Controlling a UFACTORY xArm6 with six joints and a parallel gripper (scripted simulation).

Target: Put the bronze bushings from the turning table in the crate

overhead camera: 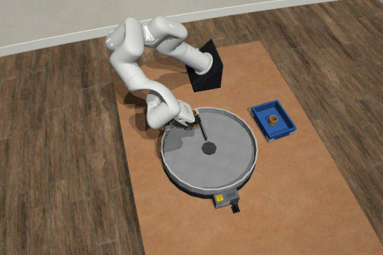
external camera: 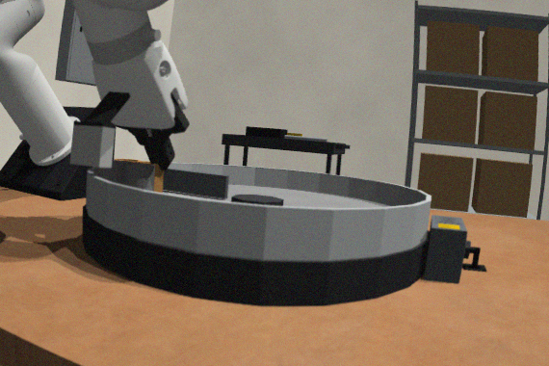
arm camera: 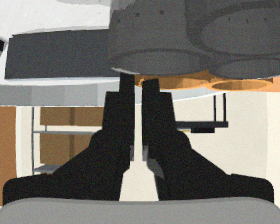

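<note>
The blue crate lies 38 cm to the left of my hand, 8 cm below it and 5 cm ahead of it. The rest, counted from my hand: turning table 15 cm ahead, 6 cm below, 2 cm to the left.
</note>
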